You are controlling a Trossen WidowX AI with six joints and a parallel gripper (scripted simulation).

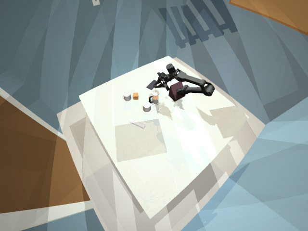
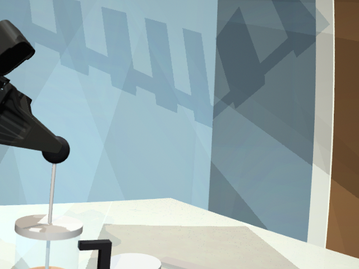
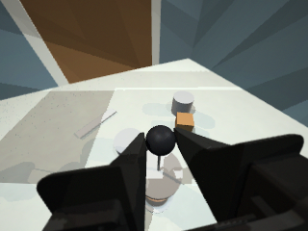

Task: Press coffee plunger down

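Right now the coffee press is 11 cm below my gripper tip. From my gripper tip the other things lie so: flat pale strip (25 cm ahead, 12 cm to the left, 21 cm below).
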